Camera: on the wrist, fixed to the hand. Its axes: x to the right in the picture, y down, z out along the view.
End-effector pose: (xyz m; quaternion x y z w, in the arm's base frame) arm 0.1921 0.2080 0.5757 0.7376 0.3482 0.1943 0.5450
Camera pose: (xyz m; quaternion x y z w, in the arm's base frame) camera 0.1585 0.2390 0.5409 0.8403 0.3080 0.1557 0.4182
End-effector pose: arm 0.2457 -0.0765 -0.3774 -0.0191 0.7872 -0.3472 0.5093
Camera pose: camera 0.2031 -0.0972 -0.3449 0.1054 0.7096 -0.4285 0.5493
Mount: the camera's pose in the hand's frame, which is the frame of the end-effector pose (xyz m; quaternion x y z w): 0.0028 -0.0479 -0.0316 0.1551 -0.0262 0.0690 0.9851
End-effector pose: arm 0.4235 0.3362 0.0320 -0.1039 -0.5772 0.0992 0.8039
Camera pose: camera 0.4562 0.2894 0.0382 -0.0149 -0.5671 0.2454 0.7861
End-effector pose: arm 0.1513 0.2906 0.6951 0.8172 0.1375 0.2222 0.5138
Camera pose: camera 0.1380 0.3373 0.6644 0.9000 0.1001 0.2116 0.3677
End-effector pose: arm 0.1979 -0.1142 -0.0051 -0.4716 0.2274 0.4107 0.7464
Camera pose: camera 0.2406 -0.1517 0.0034 -0.3224 0.3007 0.4332 0.7861
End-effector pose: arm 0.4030 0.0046 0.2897 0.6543 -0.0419 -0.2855 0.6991
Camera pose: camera 0.4025 0.0324 0.2394 0.7426 -0.1490 -0.2436 0.6058
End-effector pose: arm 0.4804 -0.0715 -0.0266 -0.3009 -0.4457 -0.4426 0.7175
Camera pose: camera 0.4495 -0.1191 -0.0356 -0.2275 -0.5058 -0.3095 0.7724
